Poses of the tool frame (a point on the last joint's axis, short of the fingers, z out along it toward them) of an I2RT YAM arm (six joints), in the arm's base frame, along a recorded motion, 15 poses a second.
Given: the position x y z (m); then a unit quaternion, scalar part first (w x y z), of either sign.
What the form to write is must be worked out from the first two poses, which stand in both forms.
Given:
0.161 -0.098 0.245 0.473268 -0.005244 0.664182 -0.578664
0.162 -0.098 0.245 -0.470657 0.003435 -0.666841 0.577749
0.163 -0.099 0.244 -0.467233 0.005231 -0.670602 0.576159
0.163 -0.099 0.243 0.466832 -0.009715 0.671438 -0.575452
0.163 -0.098 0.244 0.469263 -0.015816 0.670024 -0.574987
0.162 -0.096 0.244 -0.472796 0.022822 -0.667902 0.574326
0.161 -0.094 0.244 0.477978 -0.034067 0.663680 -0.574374
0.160 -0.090 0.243 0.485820 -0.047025 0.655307 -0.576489
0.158 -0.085 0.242 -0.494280 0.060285 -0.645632 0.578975
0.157 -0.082 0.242 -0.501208 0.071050 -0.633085 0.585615
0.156 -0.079 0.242 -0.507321 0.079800 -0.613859 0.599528
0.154 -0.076 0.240 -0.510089 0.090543 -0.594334 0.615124
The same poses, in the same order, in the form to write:
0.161 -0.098 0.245 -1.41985 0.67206 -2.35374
0.162 -0.098 0.245 -1.42879 0.67351 -2.36390
0.163 -0.099 0.244 -1.44223 0.66954 -2.37235
0.163 -0.099 0.243 -1.44591 0.66329 -2.36842
0.163 -0.098 0.244 -1.44210 0.65688 -2.35463
0.162 -0.096 0.244 -1.43625 0.65020 -2.33694
0.161 -0.094 0.244 -1.42499 0.63766 -2.30906
0.160 -0.090 0.243 -1.40179 0.62181 -2.27063
0.158 -0.085 0.242 -1.37625 0.60461 -2.23030
0.157 -0.082 0.242 -1.34311 0.58404 -2.19487
0.156 -0.079 0.242 -1.29229 0.55526 -2.16043
0.154 -0.076 0.240 -1.24618 0.51776 -2.13305

